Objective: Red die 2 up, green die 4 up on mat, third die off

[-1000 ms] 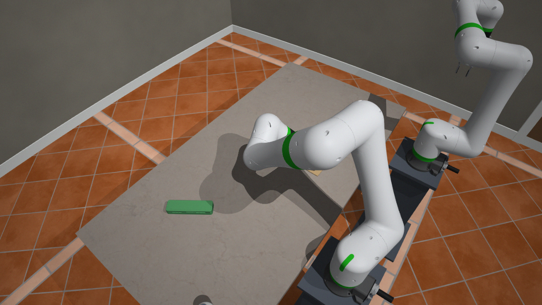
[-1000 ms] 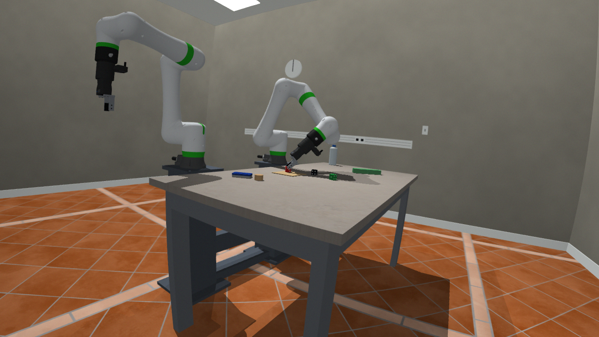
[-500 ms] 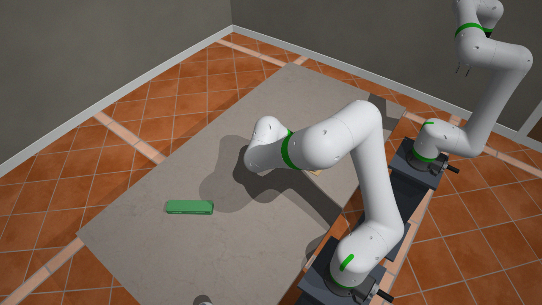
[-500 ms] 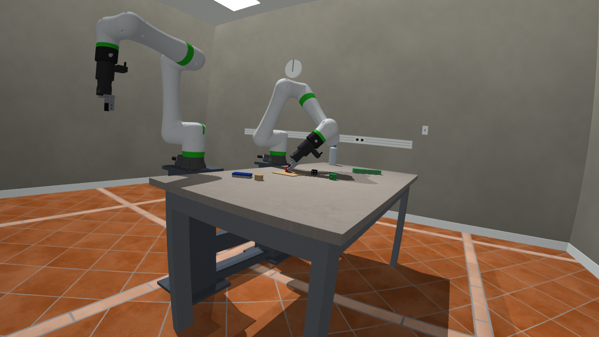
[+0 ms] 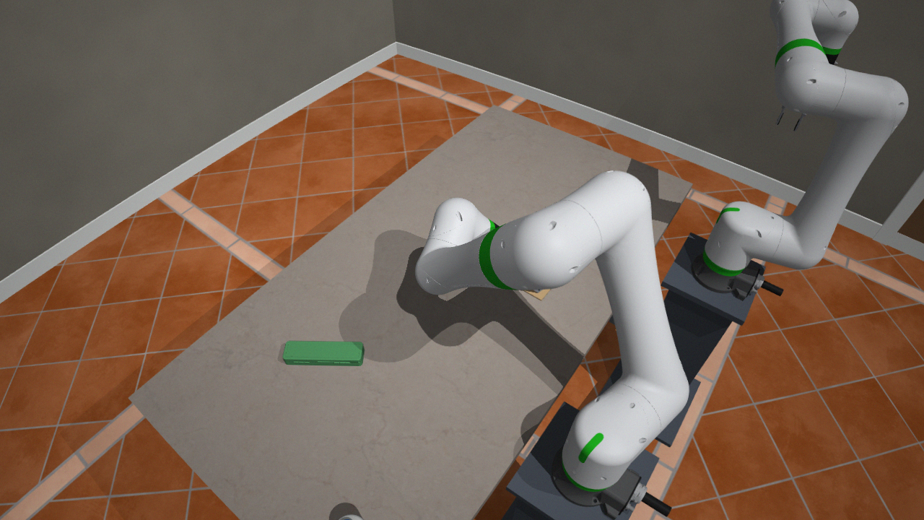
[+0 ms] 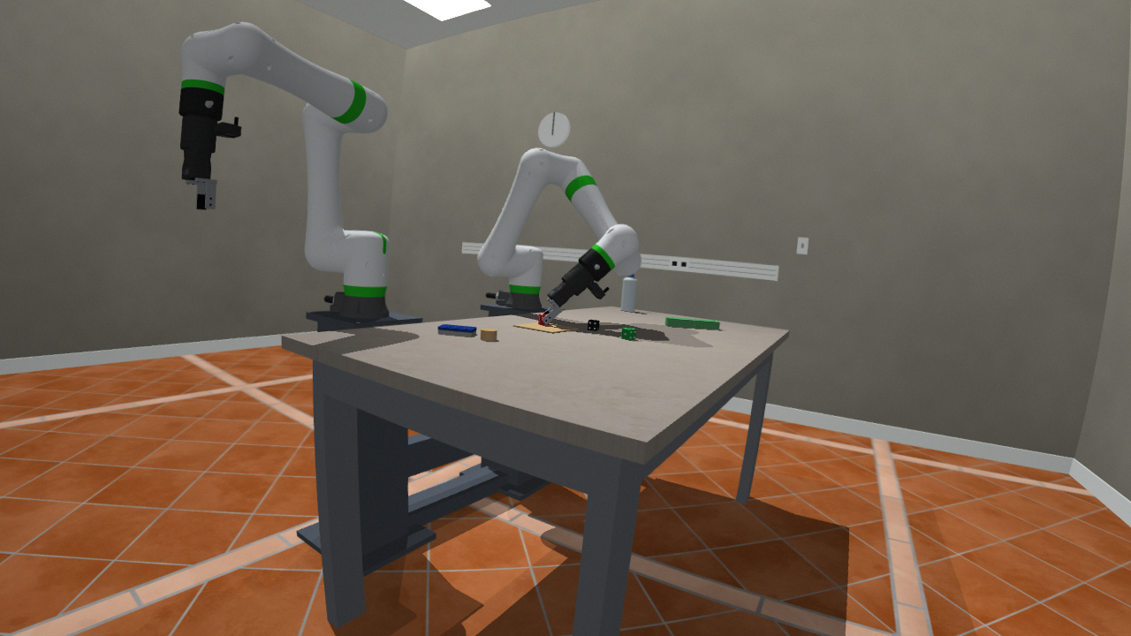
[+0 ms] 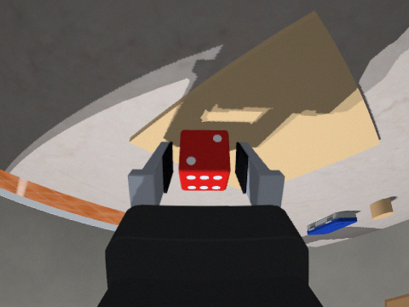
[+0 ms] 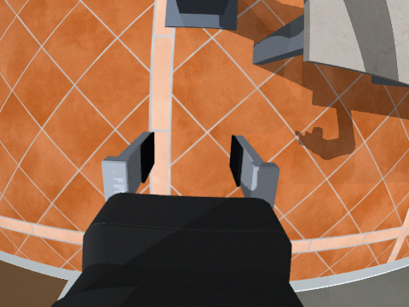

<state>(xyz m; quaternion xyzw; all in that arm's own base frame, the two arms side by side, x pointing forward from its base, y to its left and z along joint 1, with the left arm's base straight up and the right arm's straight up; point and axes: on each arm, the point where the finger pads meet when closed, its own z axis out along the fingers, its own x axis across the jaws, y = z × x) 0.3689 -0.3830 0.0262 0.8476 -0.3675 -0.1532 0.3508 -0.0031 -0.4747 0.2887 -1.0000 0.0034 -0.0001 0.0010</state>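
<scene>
My left gripper is now 1 cm past the red die, 1 cm to the left of it and 1 cm above it. From my left hand the other things lie so: tan mat: 3 cm ahead, 4 cm to the right, 2 cm below; then green die: 27 cm ahead, 2 cm to the left, 1 cm below; then black die: 12 cm ahead, 8 cm to the left, 1 cm below.
</scene>
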